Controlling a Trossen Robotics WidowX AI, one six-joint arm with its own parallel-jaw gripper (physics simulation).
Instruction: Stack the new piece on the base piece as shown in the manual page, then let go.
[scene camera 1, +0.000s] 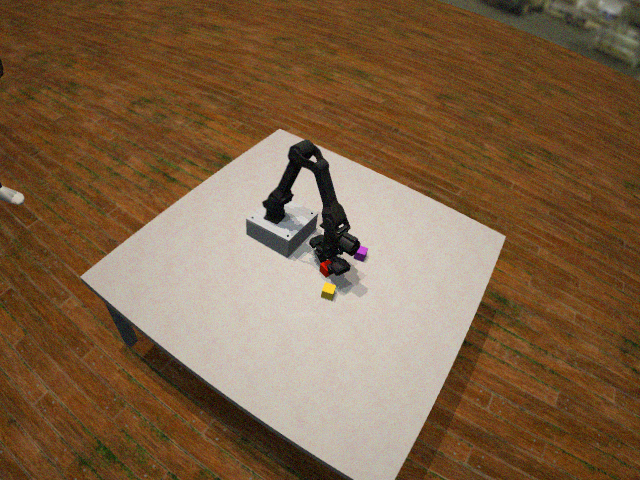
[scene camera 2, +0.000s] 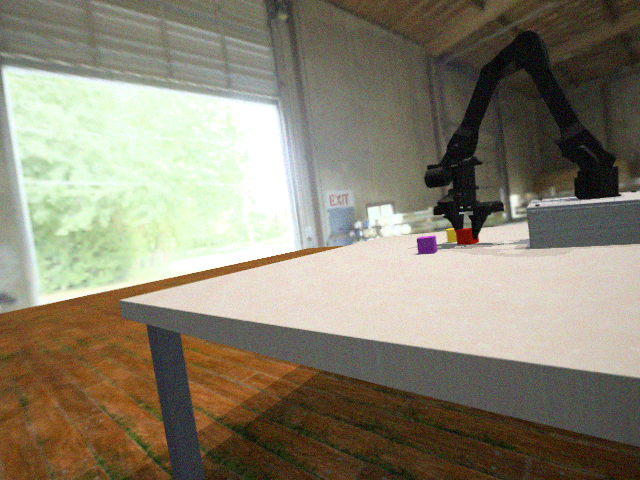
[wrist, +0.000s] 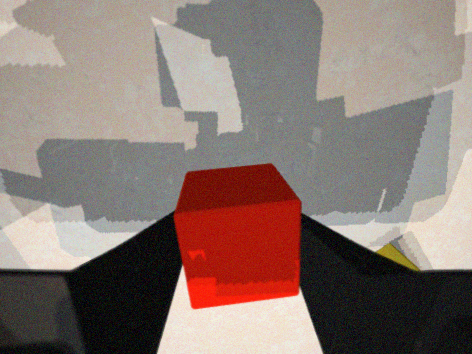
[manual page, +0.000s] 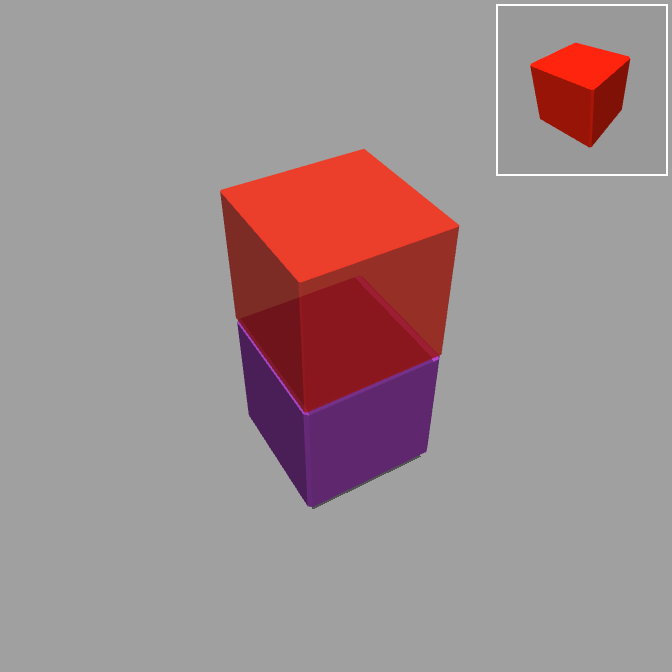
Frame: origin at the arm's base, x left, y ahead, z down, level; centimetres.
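Seen in the pictures: gripper, fingertip midpoint: (scene camera 1: 327, 269) (scene camera 2: 467, 239) (wrist: 237, 217); arm's base, link origin: (scene camera 1: 274, 217) (scene camera 2: 597, 197).
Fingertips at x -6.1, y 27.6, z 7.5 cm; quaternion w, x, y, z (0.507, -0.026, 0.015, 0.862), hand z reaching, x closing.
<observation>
Offsets run from my fingertips to a thing's top centre. Level surfaces: height alone.
A red cube {dx +0.0, dy -0.1, dz -2.9 cm} (scene camera 1: 324, 268) (scene camera 2: 467, 236) (wrist: 241, 255) is between the two black fingers of my gripper (scene camera 1: 329, 265) (scene camera 2: 467, 231) (wrist: 237, 217). The gripper points down and is shut on the red cube, with a finger against each side in the wrist view. The cube is at or very near the table top. A yellow cube {dx -9.2, dy +5.2, dz -2.8 cm} (scene camera 1: 328, 291) (scene camera 2: 451, 235) sits on the table a short way from it; a small corner of the yellow cube (wrist: 393, 258) shows behind the right finger in the wrist view. A purple cube {dx +14.2, dy +7.4, dz -2.8 cm} (scene camera 1: 360, 253) (scene camera 2: 427, 244) sits apart on the table, on another side of the gripper.
The arm stands on a grey box base (scene camera 1: 268, 238) (scene camera 2: 573, 227) close to the gripper. All stands on a pale square table {dz +1.3 cm} (scene camera 1: 217, 289) (scene camera 2: 361, 304). The arm's shadows fall around the red cube.
</observation>
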